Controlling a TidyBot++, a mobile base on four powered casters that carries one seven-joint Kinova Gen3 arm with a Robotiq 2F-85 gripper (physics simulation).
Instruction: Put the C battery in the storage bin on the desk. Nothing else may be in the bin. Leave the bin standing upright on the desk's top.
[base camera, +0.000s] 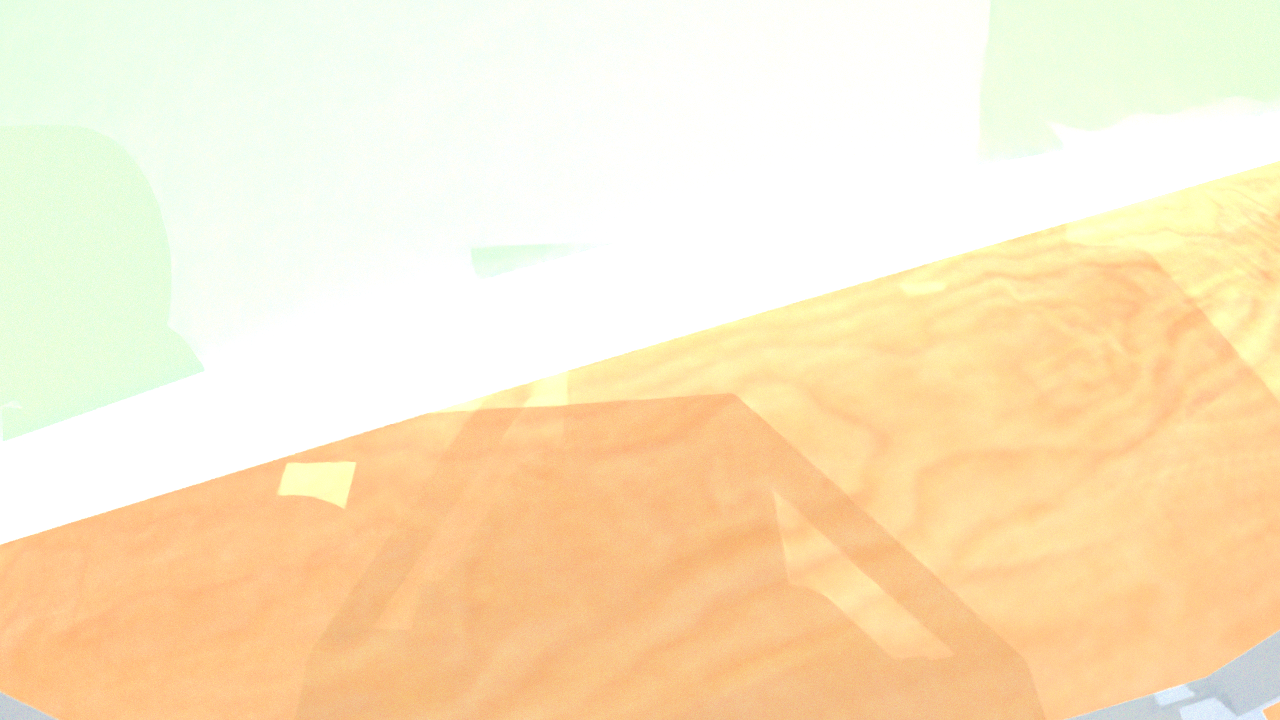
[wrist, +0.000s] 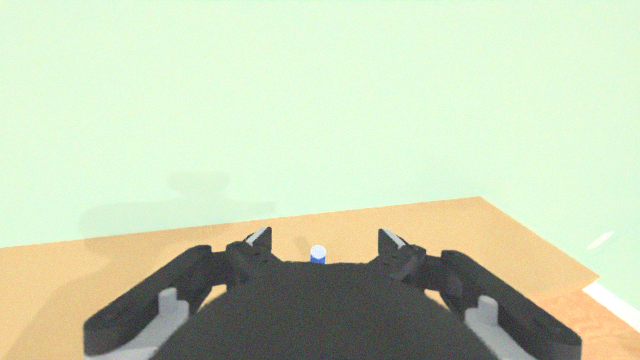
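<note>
My gripper is open and empty in the wrist view. A small blue cylinder with a pale round top, which looks like the C battery, stands on the desk. It shows between the fingertips in the picture, beyond the gripper, and its lower part is hidden behind the dark gripper body. The storage bin does not show in either view. The gripper and the battery do not show in the base camera view.
A pale green wall rises behind the desk, whose right corner shows near a white baseboard and wooden floor. The base camera view shows wooden floor with shadows, a bright white baseboard and the wall.
</note>
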